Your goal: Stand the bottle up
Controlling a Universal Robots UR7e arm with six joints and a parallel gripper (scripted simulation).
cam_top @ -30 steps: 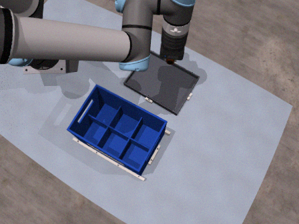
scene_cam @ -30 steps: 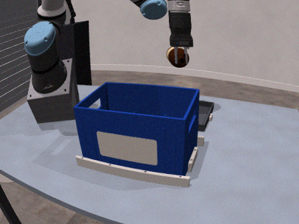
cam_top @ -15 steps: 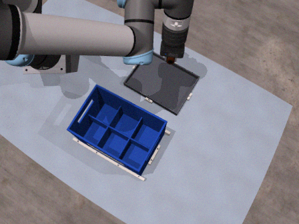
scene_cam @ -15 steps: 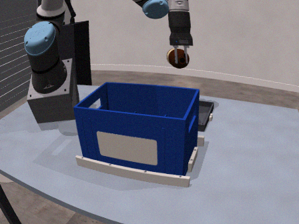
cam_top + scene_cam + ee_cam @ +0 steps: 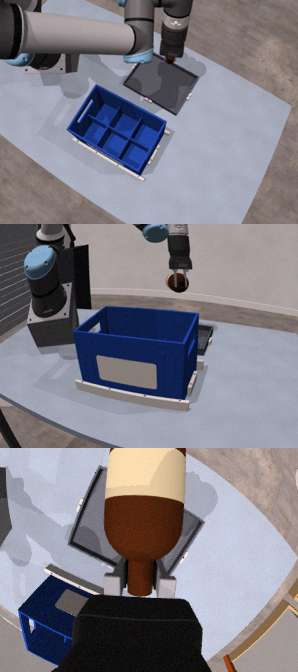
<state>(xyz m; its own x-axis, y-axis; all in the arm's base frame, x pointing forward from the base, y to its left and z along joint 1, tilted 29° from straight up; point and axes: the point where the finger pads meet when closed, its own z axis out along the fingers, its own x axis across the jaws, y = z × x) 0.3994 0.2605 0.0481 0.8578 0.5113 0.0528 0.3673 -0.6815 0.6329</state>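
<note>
Now: hand 2 cm past the bottle, 5 cm to the right of it and 1 cm above it. Also, from my hand: dark tray: 2 cm behind, 2 cm to the right, 19 cm below; blue crate: 2 cm behind, 30 cm to the right, 12 cm below.
</note>
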